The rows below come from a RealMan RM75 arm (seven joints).
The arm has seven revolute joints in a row. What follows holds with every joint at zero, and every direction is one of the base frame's.
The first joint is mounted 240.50 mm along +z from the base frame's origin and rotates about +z.
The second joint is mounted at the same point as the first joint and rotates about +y.
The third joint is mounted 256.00 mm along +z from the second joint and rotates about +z.
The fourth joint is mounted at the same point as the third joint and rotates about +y.
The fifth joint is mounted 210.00 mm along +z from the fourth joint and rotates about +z.
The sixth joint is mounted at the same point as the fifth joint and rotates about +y.
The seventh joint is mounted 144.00 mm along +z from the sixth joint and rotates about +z.
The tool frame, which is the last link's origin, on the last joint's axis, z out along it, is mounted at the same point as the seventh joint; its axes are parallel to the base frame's.
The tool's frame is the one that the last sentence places.
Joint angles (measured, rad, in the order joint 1, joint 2, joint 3, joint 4, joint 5, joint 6, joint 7), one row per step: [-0.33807 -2.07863 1.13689 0.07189 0.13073 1.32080 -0.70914]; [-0.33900 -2.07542 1.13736 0.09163 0.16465 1.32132 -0.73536]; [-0.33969 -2.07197 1.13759 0.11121 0.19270 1.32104 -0.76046]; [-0.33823 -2.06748 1.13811 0.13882 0.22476 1.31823 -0.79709]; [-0.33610 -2.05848 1.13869 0.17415 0.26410 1.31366 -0.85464]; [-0.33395 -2.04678 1.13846 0.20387 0.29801 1.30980 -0.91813]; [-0.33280 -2.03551 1.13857 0.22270 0.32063 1.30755 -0.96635]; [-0.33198 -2.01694 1.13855 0.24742 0.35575 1.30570 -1.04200]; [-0.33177 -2.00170 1.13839 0.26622 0.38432 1.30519 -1.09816]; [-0.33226 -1.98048 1.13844 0.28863 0.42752 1.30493 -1.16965]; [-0.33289 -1.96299 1.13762 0.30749 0.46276 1.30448 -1.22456]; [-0.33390 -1.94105 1.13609 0.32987 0.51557 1.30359 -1.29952]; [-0.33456 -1.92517 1.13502 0.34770 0.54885 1.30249 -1.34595]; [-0.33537 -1.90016 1.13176 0.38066 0.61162 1.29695 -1.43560]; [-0.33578 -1.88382 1.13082 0.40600 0.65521 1.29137 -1.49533]
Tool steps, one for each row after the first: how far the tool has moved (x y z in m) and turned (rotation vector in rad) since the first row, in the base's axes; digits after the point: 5 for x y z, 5 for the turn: [0.00533 0.00446 0.00063 -0.01692 -0.00530 -0.03693]; [0.00999 0.00854 0.00195 -0.03002 -0.01105 -0.06923]; [0.01513 0.01309 0.00430 -0.04501 -0.02295 -0.10642]; [0.02086 0.01869 0.00882 -0.06515 -0.04505 -0.15211]; [0.02488 0.02322 0.01434 -0.08480 -0.07321 -0.19047]; [0.02699 0.02624 0.01929 -0.09973 -0.09404 -0.21551]; [0.02982 0.03039 0.02672 -0.12638 -0.12674 -0.25110]; [0.03217 0.03352 0.03258 -0.14927 -0.14766 -0.27780]; [0.03521 0.03733 0.03949 -0.18711 -0.16917 -0.31011]; [0.03770 0.04038 0.04532 -0.21810 -0.18233 -0.33366]; [0.04073 0.04373 0.05119 -0.26768 -0.20064 -0.35922]; [0.04293 0.04623 0.05623 -0.29827 -0.20694 -0.37497]; [0.04669 0.05031 0.06353 -0.35770 -0.22489 -0.39476]; [0.04956 0.05314 0.06814 -0.39981 -0.23314 -0.40452]
